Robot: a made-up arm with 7 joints. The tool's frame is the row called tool.
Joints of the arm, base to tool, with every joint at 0 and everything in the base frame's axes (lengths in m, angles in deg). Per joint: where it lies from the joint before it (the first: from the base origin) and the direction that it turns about. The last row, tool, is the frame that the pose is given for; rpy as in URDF.
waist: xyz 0 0 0 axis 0.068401 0.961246 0.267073
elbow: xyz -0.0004 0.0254 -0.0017 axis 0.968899 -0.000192 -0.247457
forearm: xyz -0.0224 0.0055 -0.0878 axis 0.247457 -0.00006 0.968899
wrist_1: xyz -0.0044 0 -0.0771 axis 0.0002 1 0.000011
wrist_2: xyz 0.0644 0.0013 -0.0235 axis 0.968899 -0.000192 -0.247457
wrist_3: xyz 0.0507 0 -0.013 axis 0.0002 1 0.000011
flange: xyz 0.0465 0 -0.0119 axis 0.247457 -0.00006 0.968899
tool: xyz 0 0 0 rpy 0 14.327 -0.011
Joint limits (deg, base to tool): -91.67..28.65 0..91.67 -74.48..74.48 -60..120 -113..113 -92.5..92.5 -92.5..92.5
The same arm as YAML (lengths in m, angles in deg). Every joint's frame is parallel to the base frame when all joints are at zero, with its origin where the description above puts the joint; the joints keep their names.
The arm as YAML. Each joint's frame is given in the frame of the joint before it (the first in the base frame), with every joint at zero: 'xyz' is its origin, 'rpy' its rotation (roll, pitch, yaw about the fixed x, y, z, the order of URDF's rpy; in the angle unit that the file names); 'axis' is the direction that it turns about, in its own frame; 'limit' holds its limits. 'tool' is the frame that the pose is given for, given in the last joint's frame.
units:
  length: m
  angle: deg
joints:
  - name: waist
    type: revolute
    origin:
      xyz: [0.0, 0.0, 0.0]
      rpy: [0.0, 0.0, 0.0]
    axis: [0.068403, 0.961235, 0.26711]
    limit:
      lower: -91.67
      upper: 28.65
  - name: elbow
    type: revolute
    origin:
      xyz: [-0.0004, 0.0254, -0.0017]
      rpy: [0.0, 0.0, 0.0]
    axis: [0.968889, -0.0002, -0.247497]
    limit:
      lower: 0.0
      upper: 91.67
  - name: forearm
    type: revolute
    origin:
      xyz: [-0.0224, 0.0055, -0.0878]
      rpy: [0.0, 0.0, 0.0]
    axis: [0.247497, -0.0001, 0.968889]
    limit:
      lower: -74.48
      upper: 74.48
  - name: wrist_1
    type: revolute
    origin:
      xyz: [-0.0044, 0.0, -0.0771]
      rpy: [0.0, 0.0, 0.0]
    axis: [0.0002, 1.0, 0.0]
    limit:
      lower: -60.0
      upper: 120.0
  - name: wrist_2
    type: revolute
    origin:
      xyz: [0.0644, 0.0013, -0.0235]
      rpy: [0.0, 0.0, 0.0]
    axis: [0.968889, -0.0002, -0.247497]
    limit:
      lower: -113.0
      upper: 113.0
  - name: wrist_3
    type: revolute
    origin:
      xyz: [0.0507, 0.0, -0.013]
      rpy: [0.0, 0.0, 0.0]
    axis: [0.0002, 1.0, 0.0]
    limit:
      lower: -92.5
      upper: 92.5
  - name: flange
    type: revolute
    origin:
      xyz: [0.0465, 0.0, -0.0119]
      rpy: [0.0, 0.0, 0.0]
    axis: [0.247497, -0.0001, 0.968889]
    limit:
      lower: -92.5
      upper: 92.5
tool:
  origin:
    xyz: [0.0, 0.0, 0.0]
    rpy: [0.0, 14.33, -0.01]

